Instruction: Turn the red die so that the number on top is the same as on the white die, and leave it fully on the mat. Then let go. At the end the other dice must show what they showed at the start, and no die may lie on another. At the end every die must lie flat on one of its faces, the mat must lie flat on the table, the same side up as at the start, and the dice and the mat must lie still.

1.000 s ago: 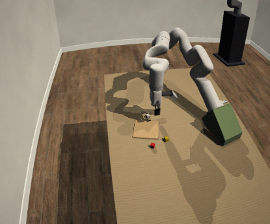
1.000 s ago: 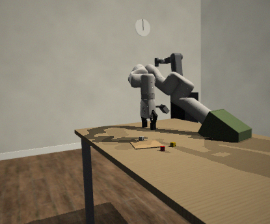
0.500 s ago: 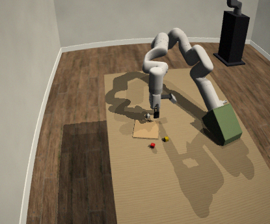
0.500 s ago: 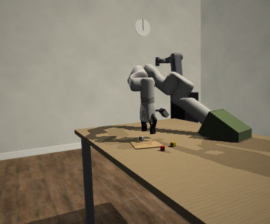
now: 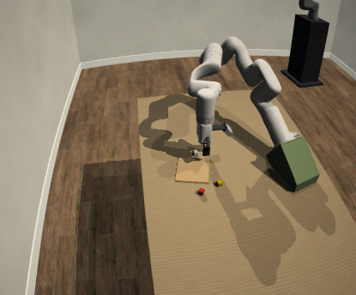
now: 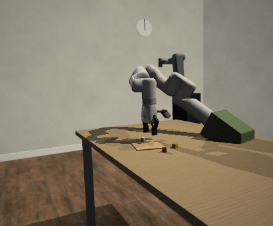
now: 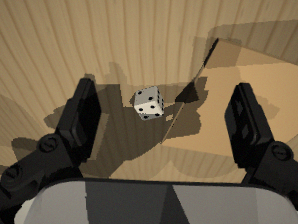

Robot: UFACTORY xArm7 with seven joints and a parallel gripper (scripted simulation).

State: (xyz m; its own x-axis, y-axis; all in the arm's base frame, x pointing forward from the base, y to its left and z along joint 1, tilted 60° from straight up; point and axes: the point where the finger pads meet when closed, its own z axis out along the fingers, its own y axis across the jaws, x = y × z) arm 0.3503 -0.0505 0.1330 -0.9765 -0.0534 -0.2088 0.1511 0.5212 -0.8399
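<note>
Now: hand 4 cm short of the white die, 2 cm to the left of it and 4 cm above it. Also, from my hand: tan mat 8 cm ahead, 8 cm to the left, 5 cm below; then yellow die 19 cm to the left, 4 cm below; then red die 9 cm ahead, 21 cm to the left, 4 cm below.
</note>
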